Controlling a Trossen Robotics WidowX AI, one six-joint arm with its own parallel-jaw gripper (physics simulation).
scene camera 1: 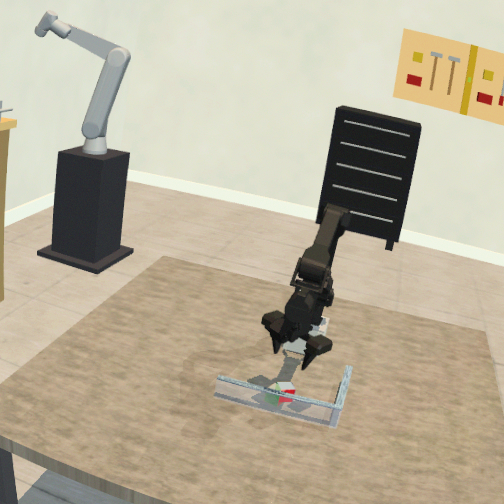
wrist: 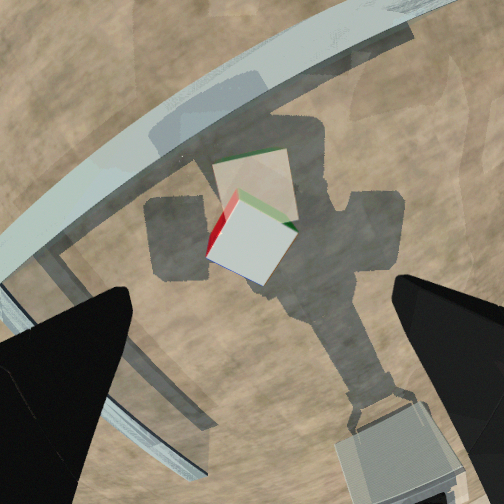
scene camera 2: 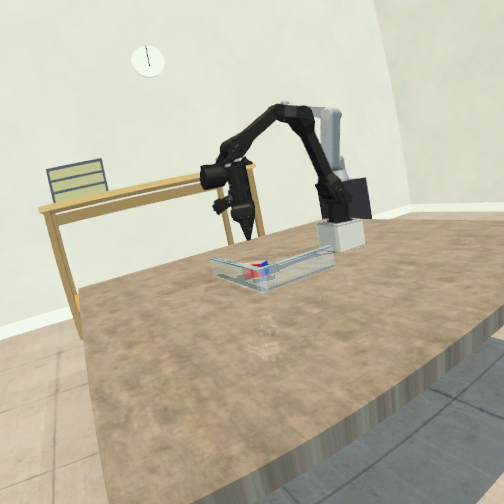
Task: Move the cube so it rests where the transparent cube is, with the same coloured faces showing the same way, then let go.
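The cube (wrist: 248,240) lies on the table with a white face up, a red face on its left and a green edge at its top right. It overlaps the faint transparent cube (wrist: 255,185), which sits slightly farther from it and is turned differently. Both lie inside the corner of a glass L-shaped fence (scene camera 1: 290,395). My gripper (wrist: 260,390) is open and empty, above the cube, with a dark finger on each side of the wrist view. In scene camera 1 the gripper (scene camera 1: 297,352) hangs just above the cube (scene camera 1: 283,395). Scene camera 2 shows the cube (scene camera 2: 260,268) below the gripper (scene camera 2: 243,222).
A second grey arm on a black pedestal (scene camera 1: 88,205) stands beyond the table's far left. A black slatted cabinet (scene camera 1: 371,175) stands behind the table. A wooden side table (scene camera 2: 150,195) stands by the wall. My arm's white base (scene camera 2: 339,234) is on the table.
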